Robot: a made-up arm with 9 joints.
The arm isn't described. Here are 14 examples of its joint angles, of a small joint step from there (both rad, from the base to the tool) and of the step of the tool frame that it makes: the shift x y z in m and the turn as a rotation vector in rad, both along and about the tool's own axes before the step.
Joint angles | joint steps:
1: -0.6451 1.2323 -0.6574 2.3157 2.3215 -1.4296 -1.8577 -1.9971 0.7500 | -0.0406 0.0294 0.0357 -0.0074 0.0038 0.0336 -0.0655 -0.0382 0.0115
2: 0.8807 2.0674 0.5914 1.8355 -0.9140 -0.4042 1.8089 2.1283 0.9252 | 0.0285 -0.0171 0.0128 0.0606 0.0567 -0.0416 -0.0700 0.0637 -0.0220
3: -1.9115 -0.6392 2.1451 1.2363 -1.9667 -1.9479 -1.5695 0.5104 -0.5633 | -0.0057 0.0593 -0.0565 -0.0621 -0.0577 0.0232 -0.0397 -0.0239 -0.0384
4: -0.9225 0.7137 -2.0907 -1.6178 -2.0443 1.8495 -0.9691 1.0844 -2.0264 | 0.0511 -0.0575 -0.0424 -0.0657 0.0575 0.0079 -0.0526 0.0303 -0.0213
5: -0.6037 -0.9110 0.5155 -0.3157 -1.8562 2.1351 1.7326 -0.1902 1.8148 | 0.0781 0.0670 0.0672 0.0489 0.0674 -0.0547 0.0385 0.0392 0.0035
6: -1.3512 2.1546 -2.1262 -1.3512 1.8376 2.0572 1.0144 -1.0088 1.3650 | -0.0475 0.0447 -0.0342 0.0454 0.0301 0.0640 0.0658 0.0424 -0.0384
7: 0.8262 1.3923 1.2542 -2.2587 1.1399 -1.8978 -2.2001 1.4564 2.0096 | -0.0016 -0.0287 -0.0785 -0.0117 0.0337 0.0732 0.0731 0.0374 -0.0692
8: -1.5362 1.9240 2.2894 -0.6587 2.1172 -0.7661 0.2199 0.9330 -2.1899 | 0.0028 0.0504 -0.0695 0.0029 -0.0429 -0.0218 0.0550 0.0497 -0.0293
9: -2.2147 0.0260 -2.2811 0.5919 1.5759 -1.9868 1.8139 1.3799 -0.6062 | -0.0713 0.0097 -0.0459 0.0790 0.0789 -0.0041 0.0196 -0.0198 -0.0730
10: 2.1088 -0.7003 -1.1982 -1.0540 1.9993 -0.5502 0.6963 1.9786 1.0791 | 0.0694 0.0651 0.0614 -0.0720 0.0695 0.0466 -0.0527 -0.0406 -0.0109
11: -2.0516 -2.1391 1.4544 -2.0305 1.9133 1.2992 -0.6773 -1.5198 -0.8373 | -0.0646 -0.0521 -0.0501 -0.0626 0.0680 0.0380 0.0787 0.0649 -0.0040
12: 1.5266 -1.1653 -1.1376 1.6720 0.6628 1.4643 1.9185 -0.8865 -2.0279 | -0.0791 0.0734 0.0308 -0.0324 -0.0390 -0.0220 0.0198 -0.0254 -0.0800
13: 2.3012 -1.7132 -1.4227 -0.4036 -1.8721 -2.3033 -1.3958 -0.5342 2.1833 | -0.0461 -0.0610 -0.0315 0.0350 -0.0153 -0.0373 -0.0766 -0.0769 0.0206
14: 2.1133 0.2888 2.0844 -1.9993 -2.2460 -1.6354 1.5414 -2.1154 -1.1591 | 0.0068 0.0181 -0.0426 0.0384 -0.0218 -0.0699 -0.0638 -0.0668 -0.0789
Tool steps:
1: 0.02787 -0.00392 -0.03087 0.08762 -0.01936 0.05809
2: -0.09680 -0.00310 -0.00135 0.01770 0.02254 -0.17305
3: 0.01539 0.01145 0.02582 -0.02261 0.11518 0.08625
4: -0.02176 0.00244 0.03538 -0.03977 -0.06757 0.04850
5: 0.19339 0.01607 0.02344 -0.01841 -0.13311 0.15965
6: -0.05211 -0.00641 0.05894 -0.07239 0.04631 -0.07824
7: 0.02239 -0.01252 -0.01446 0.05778 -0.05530 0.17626
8: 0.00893 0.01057 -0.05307 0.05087 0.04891 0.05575
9: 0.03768 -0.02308 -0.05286 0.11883 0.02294 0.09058
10: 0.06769 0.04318 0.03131 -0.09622 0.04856 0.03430
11: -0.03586 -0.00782 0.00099 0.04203 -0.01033 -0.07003
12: 0.02065 -0.02350 -0.06011 0.20666 0.02149 0.10820
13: -0.02635 -0.00888 0.06158 -0.10671 -0.14100 -0.06593
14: 0.01260 -0.03327 -0.04120 0.18421 0.12597 0.00545
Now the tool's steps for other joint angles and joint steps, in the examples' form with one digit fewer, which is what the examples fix.
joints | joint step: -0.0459 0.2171 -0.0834 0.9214 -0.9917 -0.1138 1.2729 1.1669 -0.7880 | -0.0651 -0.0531 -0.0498 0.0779 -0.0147 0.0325 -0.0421 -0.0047 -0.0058
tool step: 0.0247 0.0837 0.0521 0.0205 -0.0930 0.1454
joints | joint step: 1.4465 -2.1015 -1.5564 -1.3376 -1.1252 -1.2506 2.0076 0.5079 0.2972 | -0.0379 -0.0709 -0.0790 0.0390 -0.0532 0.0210 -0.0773 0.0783 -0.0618
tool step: -0.0130 0.0737 0.1159 -0.1227 -0.0699 -0.0296
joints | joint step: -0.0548 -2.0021 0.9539 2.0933 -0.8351 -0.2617 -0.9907 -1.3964 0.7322 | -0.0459 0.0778 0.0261 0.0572 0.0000 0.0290 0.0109 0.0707 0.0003
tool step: 0.0342 -0.0518 0.0303 -0.0855 0.0054 0.0177
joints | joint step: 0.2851 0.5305 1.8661 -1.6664 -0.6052 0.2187 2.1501 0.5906 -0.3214 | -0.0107 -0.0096 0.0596 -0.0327 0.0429 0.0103 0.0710 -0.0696 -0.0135
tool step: 0.0148 -0.0111 -0.0319 0.1108 -0.0153 0.0821
